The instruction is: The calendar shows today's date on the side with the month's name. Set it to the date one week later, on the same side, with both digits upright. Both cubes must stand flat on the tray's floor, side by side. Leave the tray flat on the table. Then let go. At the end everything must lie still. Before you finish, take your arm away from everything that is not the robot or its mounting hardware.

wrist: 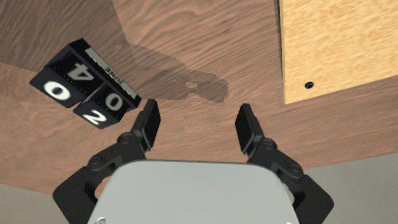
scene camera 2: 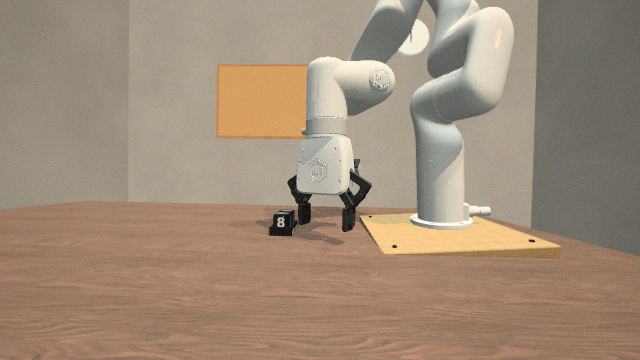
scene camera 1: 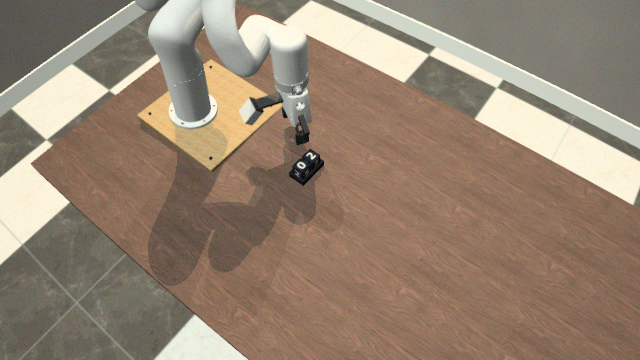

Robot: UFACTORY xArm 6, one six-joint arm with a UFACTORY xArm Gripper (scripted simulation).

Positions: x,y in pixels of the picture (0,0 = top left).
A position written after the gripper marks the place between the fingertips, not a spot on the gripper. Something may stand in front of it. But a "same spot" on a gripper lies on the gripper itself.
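Scene:
The gripper can be seen in scene camera 2 (325,227), and both the wrist view and scene camera 1 show it too. On the gripper, (wrist: 78,191) and (scene camera 1: 302,129) are the same spot.

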